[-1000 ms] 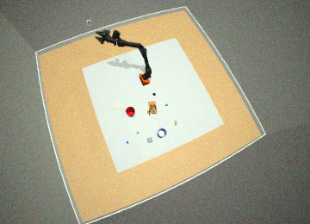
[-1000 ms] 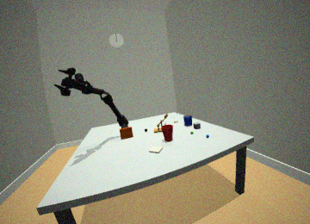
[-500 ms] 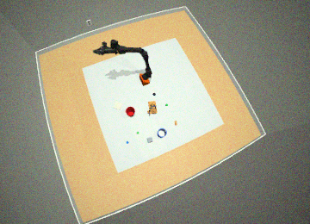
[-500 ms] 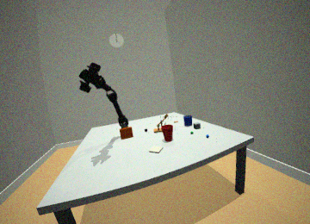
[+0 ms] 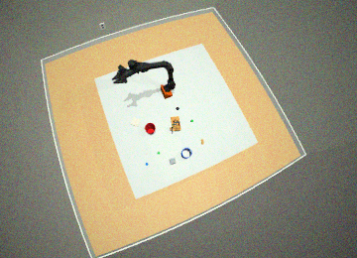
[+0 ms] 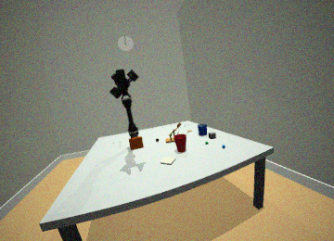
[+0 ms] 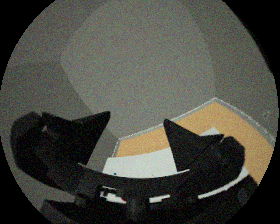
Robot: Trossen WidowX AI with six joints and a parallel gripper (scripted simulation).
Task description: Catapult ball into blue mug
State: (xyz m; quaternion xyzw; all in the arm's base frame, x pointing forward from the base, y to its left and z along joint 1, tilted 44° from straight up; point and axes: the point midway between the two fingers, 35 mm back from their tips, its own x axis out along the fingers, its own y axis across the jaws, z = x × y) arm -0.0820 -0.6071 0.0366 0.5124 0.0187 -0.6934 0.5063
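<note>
Right now my gripper tip is 45 cm above the wooden catapult, 41 cm short of it and 34 cm to the right of it. From my gripper tip the other things lie so: red cup: 49 cm below, 34 cm ahead, 13 cm to the left; cream flat square: 52 cm below, 19 cm ahead, 4 cm to the left; dark ball: 51 cm below, 46 cm to the left, 26 cm ahead.
</note>
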